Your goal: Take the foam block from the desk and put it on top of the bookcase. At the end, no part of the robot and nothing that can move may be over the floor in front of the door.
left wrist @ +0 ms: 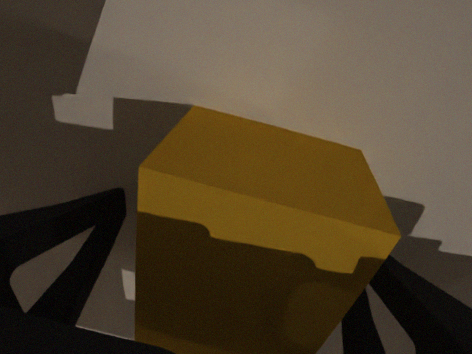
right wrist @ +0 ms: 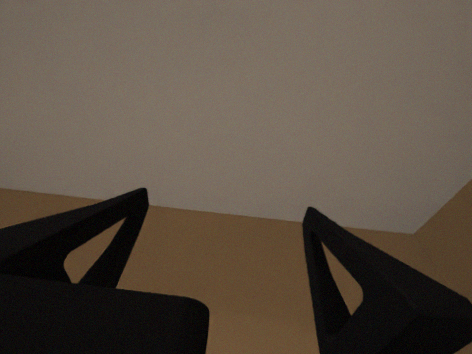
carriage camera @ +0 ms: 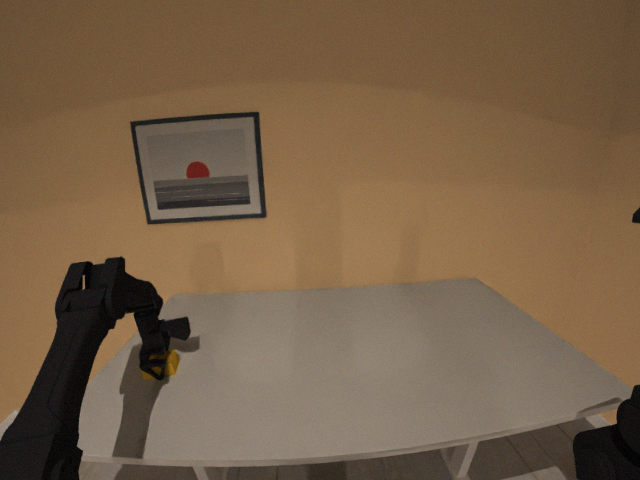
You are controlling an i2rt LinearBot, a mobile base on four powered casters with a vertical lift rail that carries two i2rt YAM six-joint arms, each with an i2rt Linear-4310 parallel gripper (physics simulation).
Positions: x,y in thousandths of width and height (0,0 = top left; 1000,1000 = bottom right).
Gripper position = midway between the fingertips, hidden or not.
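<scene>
You can find my left gripper in the left wrist view (493,623), and it's there in the carriage camera view (254,768) too, but in the right wrist view it's out of frame.
</scene>
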